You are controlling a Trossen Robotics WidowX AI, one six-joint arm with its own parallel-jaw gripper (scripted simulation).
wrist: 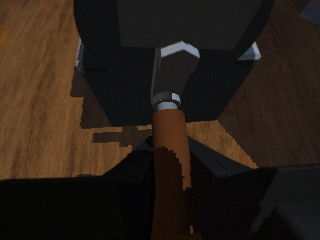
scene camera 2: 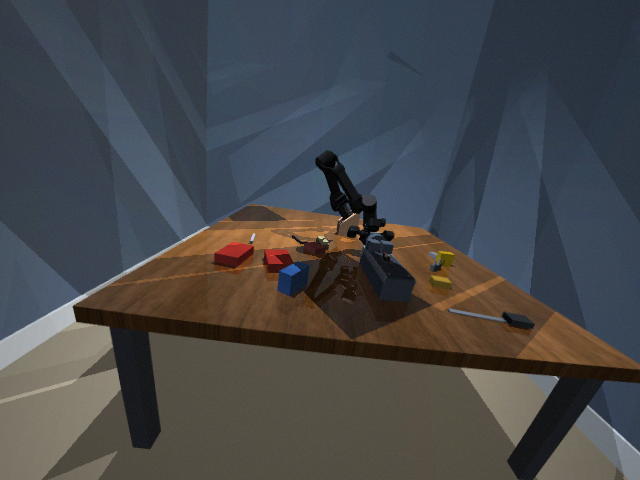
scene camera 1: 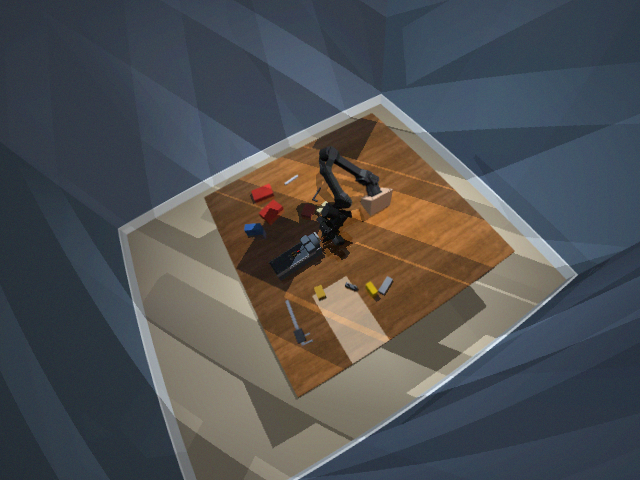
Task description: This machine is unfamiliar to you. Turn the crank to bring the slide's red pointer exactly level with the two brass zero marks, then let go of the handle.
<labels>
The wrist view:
my gripper: 167, 142
brown crank handle: 175, 190
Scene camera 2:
blue block: 292, 278
</labels>
